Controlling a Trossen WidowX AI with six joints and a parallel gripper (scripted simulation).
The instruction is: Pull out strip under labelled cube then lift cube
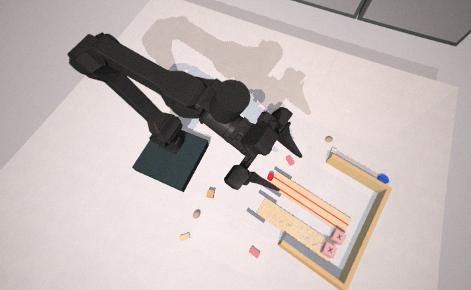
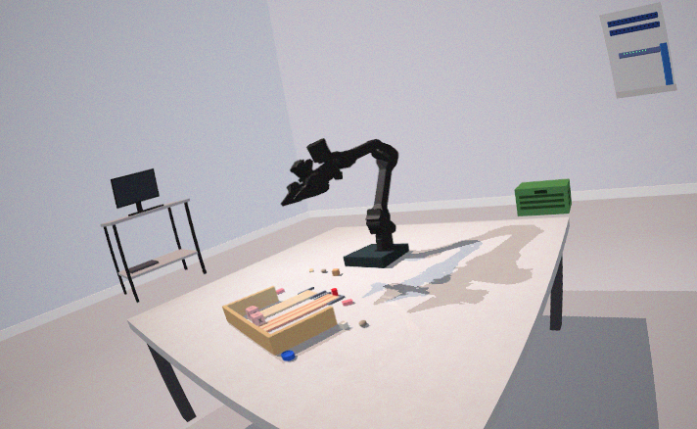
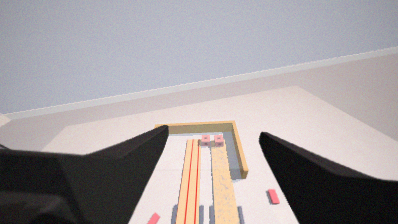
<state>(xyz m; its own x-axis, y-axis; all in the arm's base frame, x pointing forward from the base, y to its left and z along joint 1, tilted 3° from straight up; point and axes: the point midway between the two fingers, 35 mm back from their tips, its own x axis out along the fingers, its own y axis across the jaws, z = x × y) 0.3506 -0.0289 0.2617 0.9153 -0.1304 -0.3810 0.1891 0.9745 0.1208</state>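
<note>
Right now my gripper tip is 290 mm above the orange cube, 180 mm past it and 50 mm to the left of it. The rest, counted from my gripper tip: blue disc (300 mm below, 290 mm ahead, 230 mm to the left).
</note>
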